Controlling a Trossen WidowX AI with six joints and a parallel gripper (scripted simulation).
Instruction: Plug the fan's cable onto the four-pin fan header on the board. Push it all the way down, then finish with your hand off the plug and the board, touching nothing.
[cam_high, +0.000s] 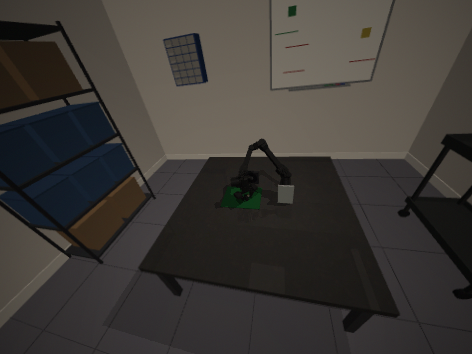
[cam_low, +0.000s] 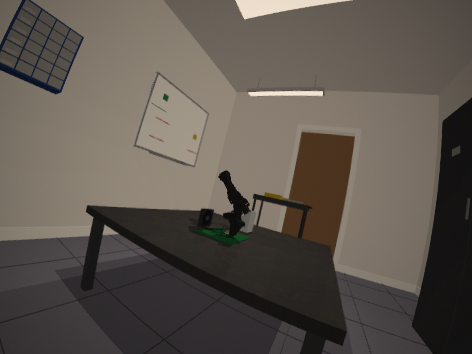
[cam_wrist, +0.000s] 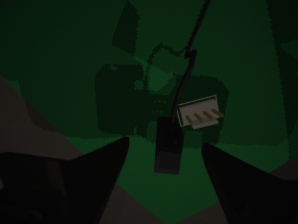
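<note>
Now: gripper tip 5 cm short of the green board, 3 cm to the left of it and 3 cm above it. Also, from my gripper tip: black plug (1 cm ahead, 1 cm above); black fan (22 cm to the right, 4 cm above, 1 cm ahead).
</note>
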